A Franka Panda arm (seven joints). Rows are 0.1 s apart.
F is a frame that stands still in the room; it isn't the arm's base.
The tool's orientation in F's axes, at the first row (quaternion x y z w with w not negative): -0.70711, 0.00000, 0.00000, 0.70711
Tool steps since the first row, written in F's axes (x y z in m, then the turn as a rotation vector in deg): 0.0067, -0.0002, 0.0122, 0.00, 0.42, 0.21; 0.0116, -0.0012, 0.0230, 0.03, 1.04, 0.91; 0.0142, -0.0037, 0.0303, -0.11, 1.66, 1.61; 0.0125, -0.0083, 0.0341, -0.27, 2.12, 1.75
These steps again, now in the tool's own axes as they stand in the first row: 0.0067, -0.0122, -0.0002, 0.00, -0.21, 0.42; 0.0116, -0.0230, -0.0012, 0.03, -0.91, 1.04; 0.0142, -0.0303, -0.0037, -0.11, -1.61, 1.66; 0.0125, -0.0341, -0.0083, -0.27, -1.75, 2.12
